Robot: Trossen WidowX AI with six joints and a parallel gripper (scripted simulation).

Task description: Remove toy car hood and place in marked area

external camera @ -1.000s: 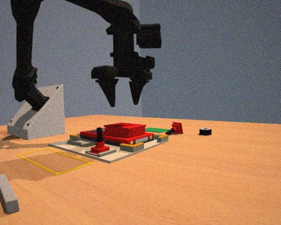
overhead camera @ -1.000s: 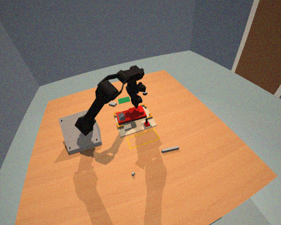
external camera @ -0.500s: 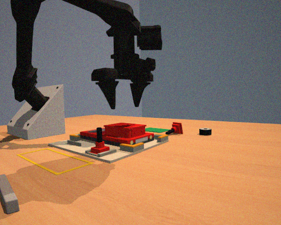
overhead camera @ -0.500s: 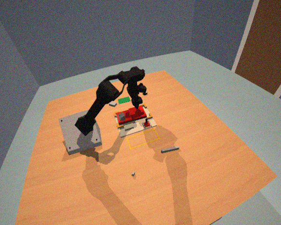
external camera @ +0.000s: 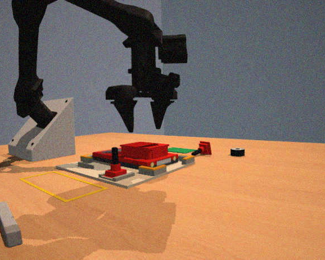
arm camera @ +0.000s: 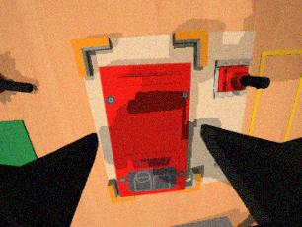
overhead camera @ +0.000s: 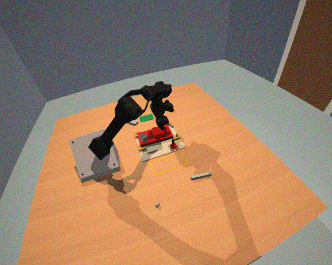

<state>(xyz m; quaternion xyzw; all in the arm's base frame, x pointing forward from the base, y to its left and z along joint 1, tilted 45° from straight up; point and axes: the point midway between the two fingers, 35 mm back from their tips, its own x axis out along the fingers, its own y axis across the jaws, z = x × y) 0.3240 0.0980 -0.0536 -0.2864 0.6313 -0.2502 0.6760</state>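
My gripper tip is 4 cm above the hood. From my gripper tip the other things lie so: black wheel 23 cm to the left, 13 cm ahead, 7 cm below; cream baseplate 7 cm below, 3 cm to the right, 3 cm behind; green patch 21 cm to the left, 8 cm below, 6 cm behind.
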